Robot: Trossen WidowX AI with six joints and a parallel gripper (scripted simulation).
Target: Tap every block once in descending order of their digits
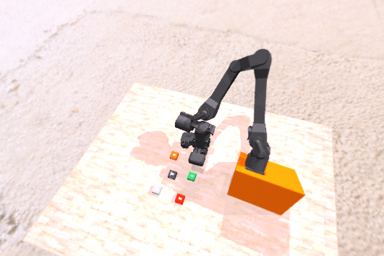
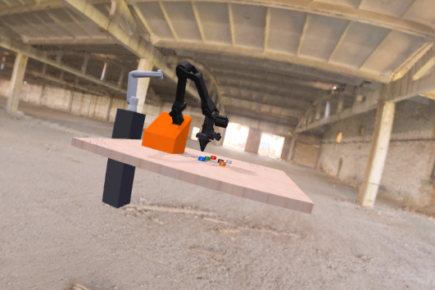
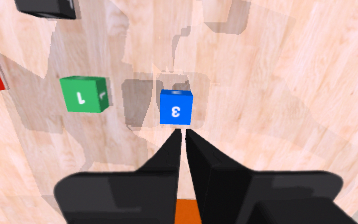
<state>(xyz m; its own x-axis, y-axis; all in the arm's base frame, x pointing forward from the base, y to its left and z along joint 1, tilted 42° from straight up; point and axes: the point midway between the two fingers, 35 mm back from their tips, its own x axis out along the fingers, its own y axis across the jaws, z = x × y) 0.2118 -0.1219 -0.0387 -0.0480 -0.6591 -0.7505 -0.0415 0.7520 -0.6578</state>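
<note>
Now: the blue block 40 mm below my gripper tip, 10 mm to the left of it and 10 mm ahead of it. Also, from my gripper tip: green block (100 mm to the left, 40 mm below, 10 mm ahead); then orange block (120 mm ahead, 40 mm below, 30 mm to the left); then dark grey block (120 mm to the left, 90 mm ahead, 40 mm below).
</note>
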